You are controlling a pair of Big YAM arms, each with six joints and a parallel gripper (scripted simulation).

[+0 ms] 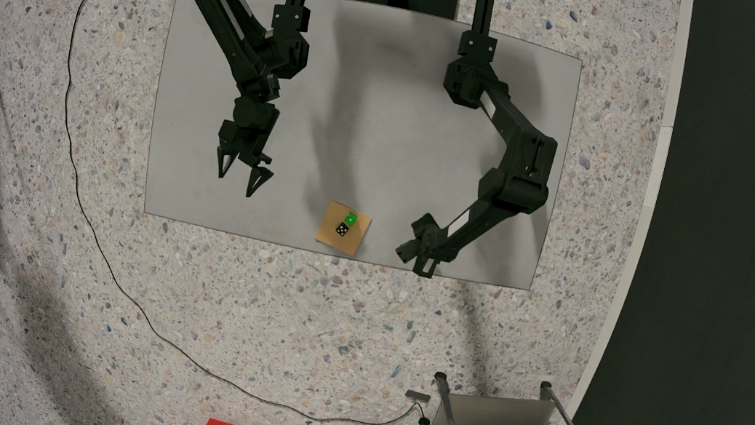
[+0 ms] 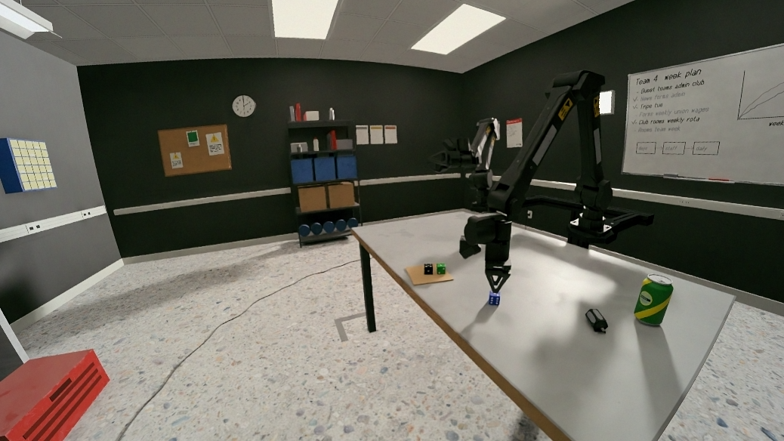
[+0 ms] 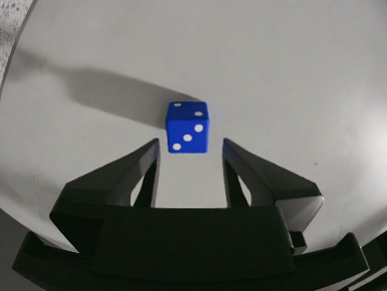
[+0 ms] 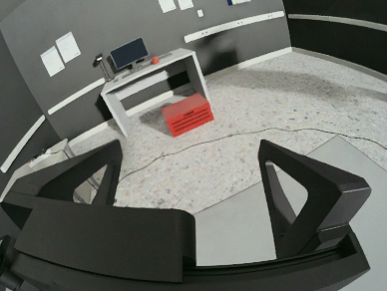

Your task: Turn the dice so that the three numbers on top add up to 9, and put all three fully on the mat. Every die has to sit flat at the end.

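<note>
Right now my left hand is 4 cm above the blue die. Round my left hand: black die 6 cm ahead, 26 cm to the right, 3 cm below; brown square mat 6 cm ahead, 26 cm to the right, 5 cm below; green die 2 cm ahead, 24 cm to the right, 3 cm below.
</note>
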